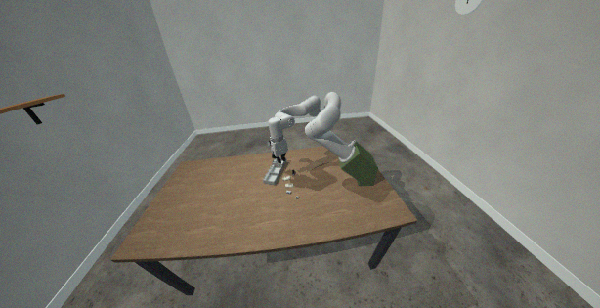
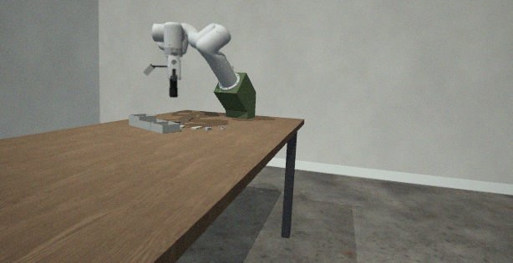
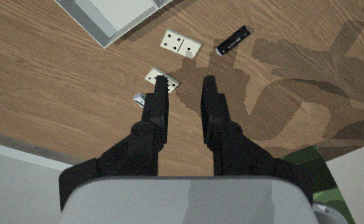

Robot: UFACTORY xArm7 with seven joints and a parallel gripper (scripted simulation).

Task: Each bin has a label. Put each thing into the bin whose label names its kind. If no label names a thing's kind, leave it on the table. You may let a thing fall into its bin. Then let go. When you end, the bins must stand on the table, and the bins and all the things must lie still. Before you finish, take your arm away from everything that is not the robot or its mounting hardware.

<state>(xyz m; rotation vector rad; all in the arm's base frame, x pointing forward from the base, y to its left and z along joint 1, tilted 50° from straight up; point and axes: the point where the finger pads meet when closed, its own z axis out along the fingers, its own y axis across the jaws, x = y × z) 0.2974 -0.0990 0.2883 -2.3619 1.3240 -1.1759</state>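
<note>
Now: the black cylindrical battery 7 cm behind my hand and 15 cm below it. From my hand the other things lie so: white ring-shaped part 3 cm behind, 21 cm to the left, 15 cm below; then white domino 1 cm behind, 3 cm to the left, 15 cm below; then cream domino 1 cm behind, 10 cm to the left, 15 cm below.
</note>
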